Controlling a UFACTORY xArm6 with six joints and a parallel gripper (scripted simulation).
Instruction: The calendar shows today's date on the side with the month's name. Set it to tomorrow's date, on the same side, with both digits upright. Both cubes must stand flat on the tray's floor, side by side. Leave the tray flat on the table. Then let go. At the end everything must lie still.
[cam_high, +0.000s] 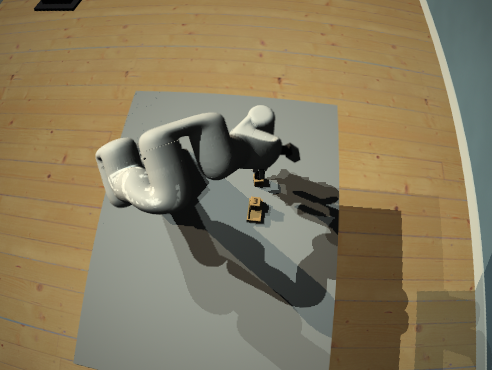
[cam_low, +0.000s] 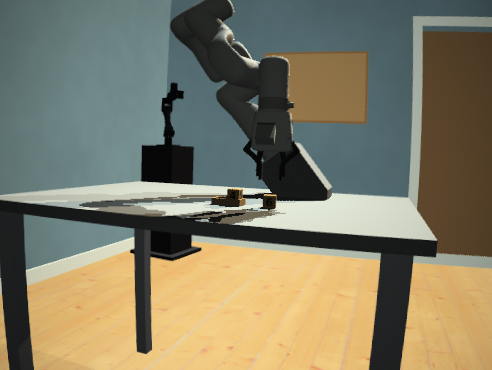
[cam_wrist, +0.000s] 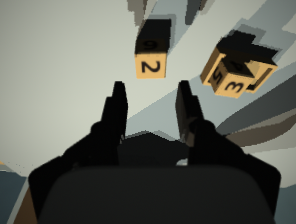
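The wooden number cube lies 7 cm below my hand. Also, from my hand: wooden calendar tray: 1 cm ahead, 11 cm to the right, 8 cm below.
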